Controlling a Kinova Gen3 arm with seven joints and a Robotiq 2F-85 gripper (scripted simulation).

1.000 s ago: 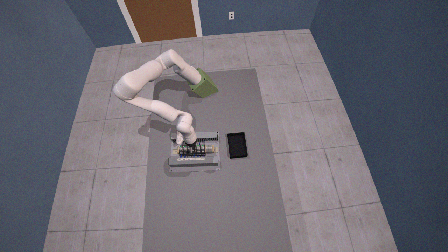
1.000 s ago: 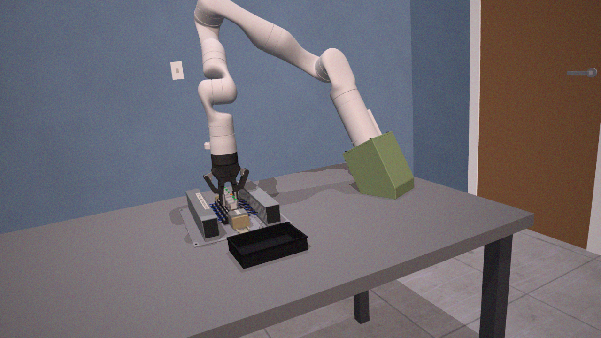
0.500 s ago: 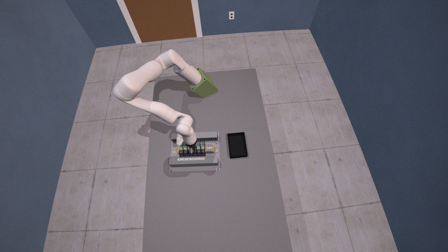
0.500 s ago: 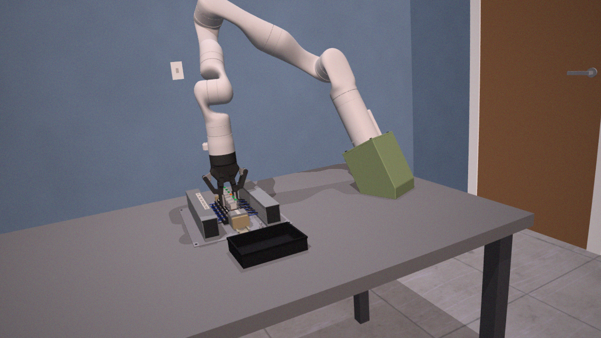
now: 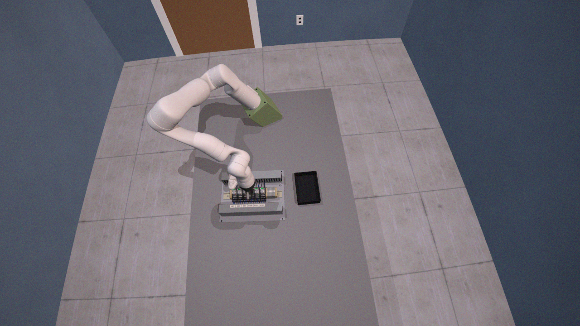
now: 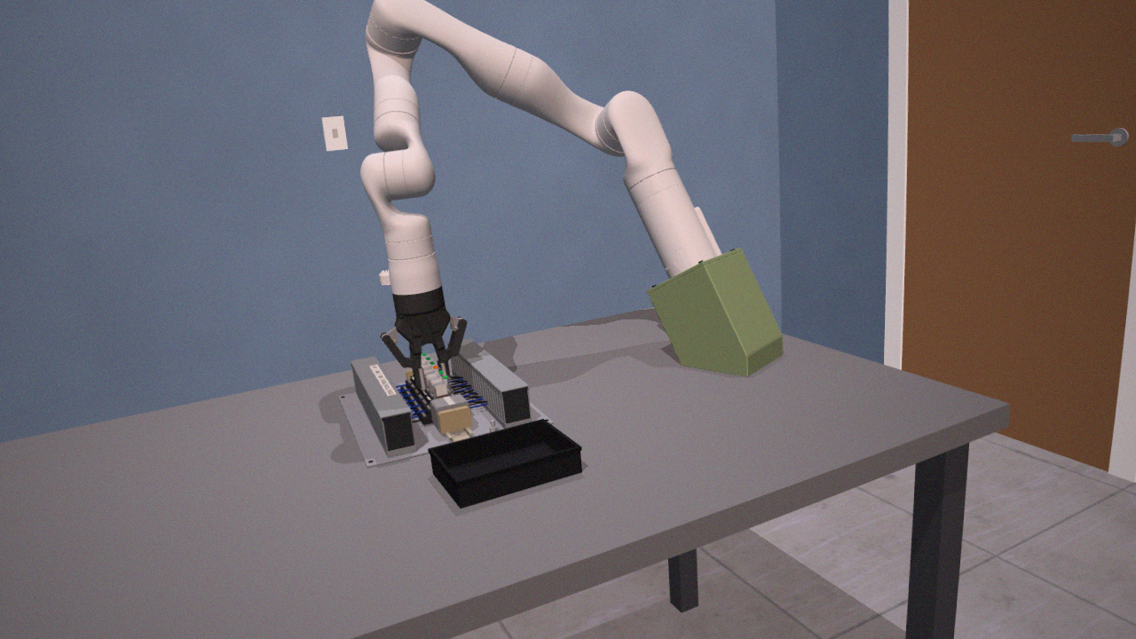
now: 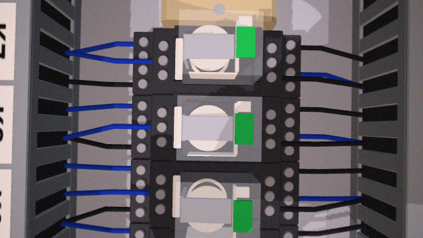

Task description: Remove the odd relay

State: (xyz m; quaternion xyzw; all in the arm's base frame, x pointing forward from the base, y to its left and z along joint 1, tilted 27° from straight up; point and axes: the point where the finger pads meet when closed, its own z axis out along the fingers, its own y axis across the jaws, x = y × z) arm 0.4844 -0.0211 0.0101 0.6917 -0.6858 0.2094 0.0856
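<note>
The relay lies 10 mm below my hand. From my hand the other things lie so: black parts tray (280 mm to the left, 40 mm below, 20 mm behind); then relay panel (20 mm below).
</note>
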